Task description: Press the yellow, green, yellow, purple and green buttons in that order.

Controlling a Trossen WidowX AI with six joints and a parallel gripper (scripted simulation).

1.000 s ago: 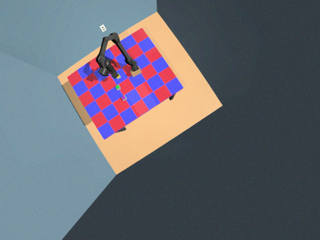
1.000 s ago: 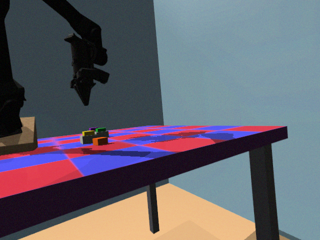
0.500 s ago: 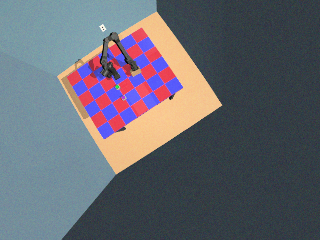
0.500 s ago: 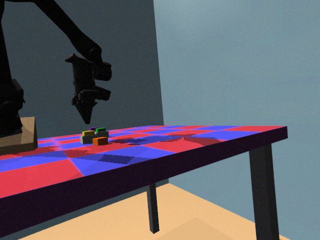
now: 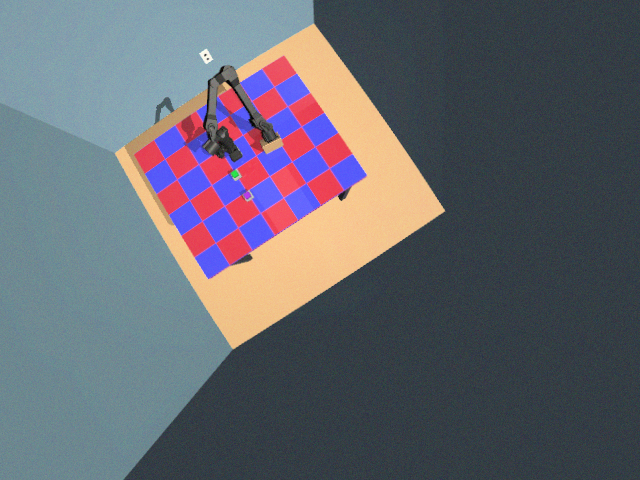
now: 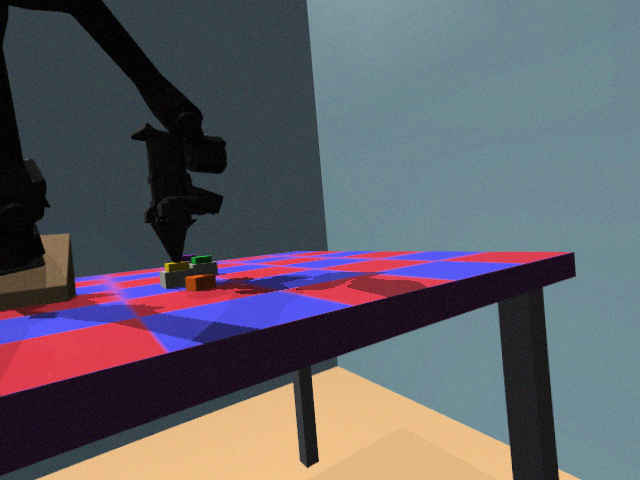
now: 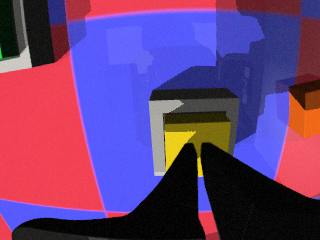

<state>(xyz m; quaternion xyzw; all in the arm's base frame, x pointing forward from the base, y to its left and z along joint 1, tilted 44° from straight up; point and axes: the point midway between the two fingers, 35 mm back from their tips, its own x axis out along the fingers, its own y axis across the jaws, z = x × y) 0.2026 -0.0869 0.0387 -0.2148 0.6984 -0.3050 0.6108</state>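
Now: gripper tip 25 cm to the right of the purple button, 9 cm short of it and 1 cm above it. From my gripper tip the other things lie so: yellow button: 1 cm below; green button: 11 cm to the left, 8 cm ahead, 1 cm below; orange block: 9 cm to the right, 3 cm below, 1 cm ahead.
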